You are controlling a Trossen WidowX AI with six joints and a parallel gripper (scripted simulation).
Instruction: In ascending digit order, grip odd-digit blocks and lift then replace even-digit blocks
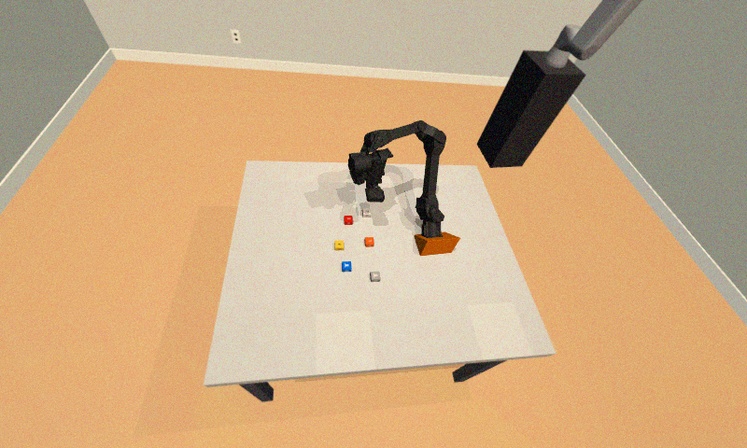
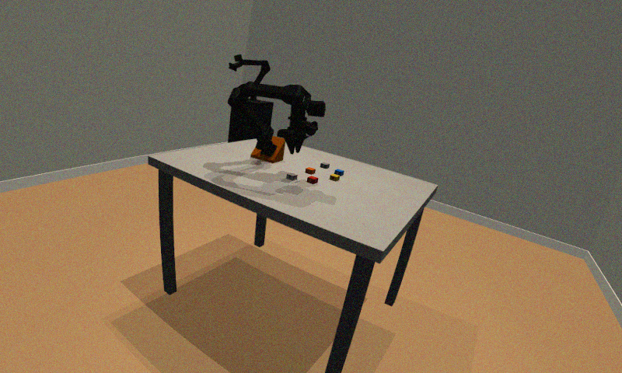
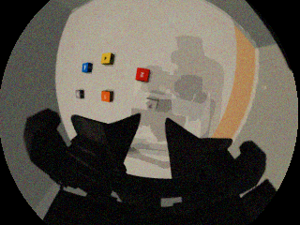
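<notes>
Now: the white block 1 cm to the left of my gripper tip and 10 cm below it. Also, from my gripper tip: orange block 1 cm ahead, 15 cm to the left, 10 cm below; then red block 8 cm ahead, 4 cm to the left, 10 cm below; then yellow block 13 cm ahead, 15 cm to the left, 10 cm below.
</notes>
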